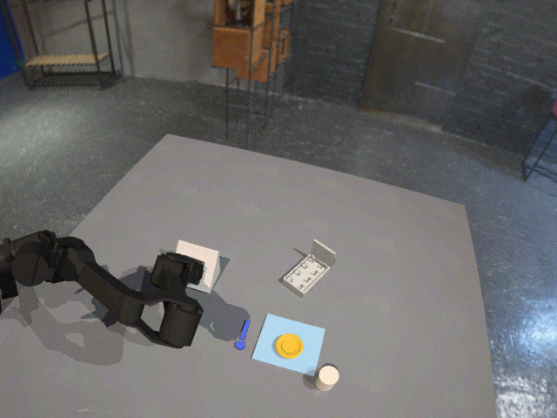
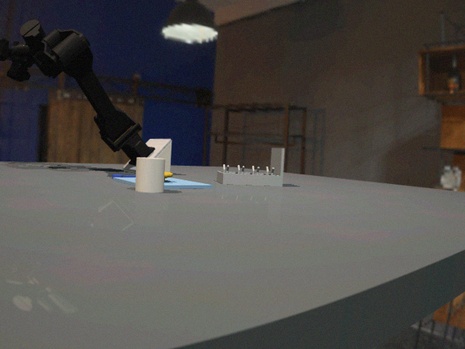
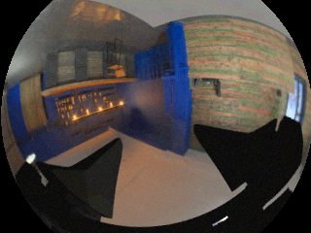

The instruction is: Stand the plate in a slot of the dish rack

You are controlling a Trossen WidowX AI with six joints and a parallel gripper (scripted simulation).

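My gripper tip is 59 cm short of the yellow plate, 29 cm to the right of it and 31 cm above it. Also, from my gripper tip: cream cylinder: 69 cm ahead, 23 cm to the left, 30 cm below; then blue spoon: 48 cm ahead, 28 cm to the left, 32 cm below; then light blue mat: 59 cm ahead, 30 cm to the left, 32 cm below.
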